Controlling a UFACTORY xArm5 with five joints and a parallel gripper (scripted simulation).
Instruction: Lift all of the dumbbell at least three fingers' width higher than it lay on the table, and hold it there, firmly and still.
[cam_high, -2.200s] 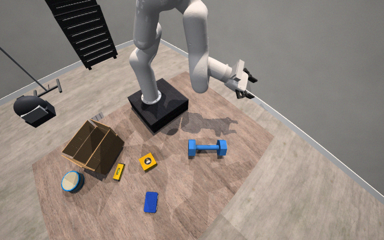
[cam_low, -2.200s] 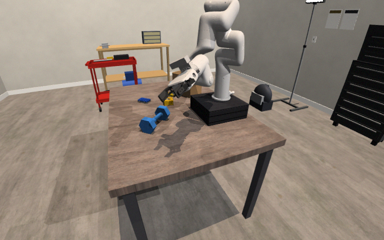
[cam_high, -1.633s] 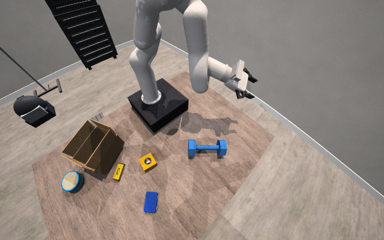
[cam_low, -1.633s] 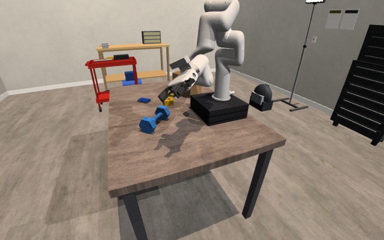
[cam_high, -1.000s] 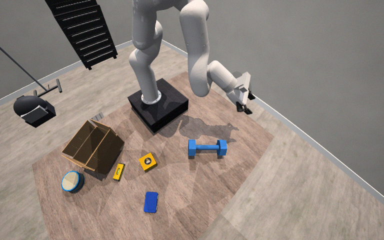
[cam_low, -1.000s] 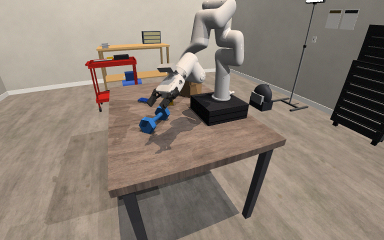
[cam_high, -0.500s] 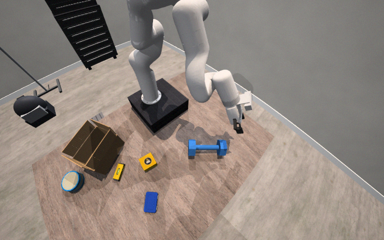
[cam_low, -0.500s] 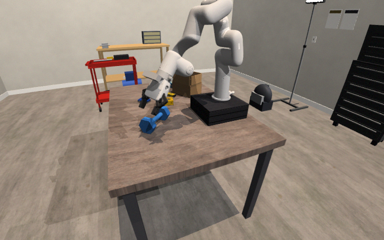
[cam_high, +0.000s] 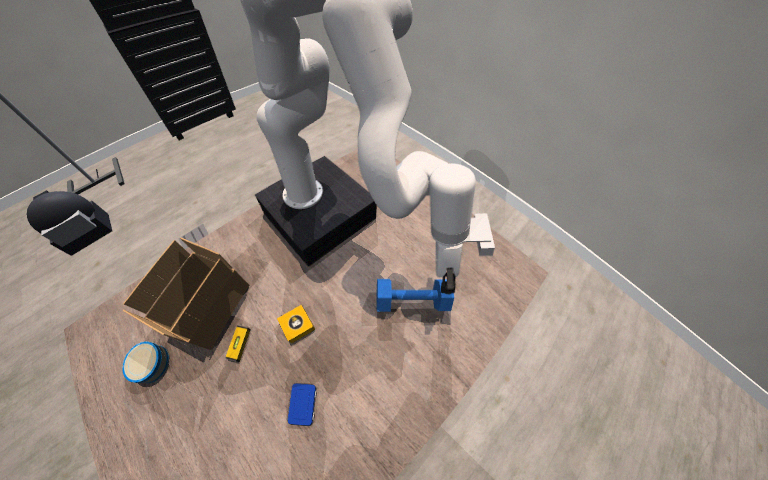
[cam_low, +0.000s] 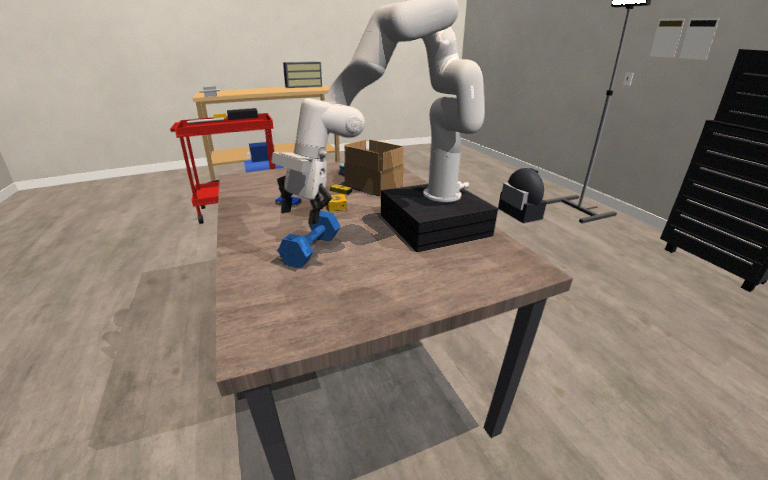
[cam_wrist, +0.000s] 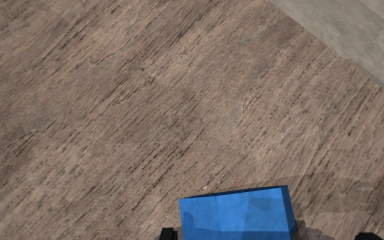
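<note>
Now: the blue dumbbell 100 mm below my hand, 60 mm to the right of it and 40 mm behind it. Round my hand: blue case 440 mm to the right, 130 mm below, 40 mm behind; yellow square box 330 mm to the right, 200 mm behind, 130 mm below; small yellow level 480 mm to the right, 270 mm behind, 130 mm below.
</note>
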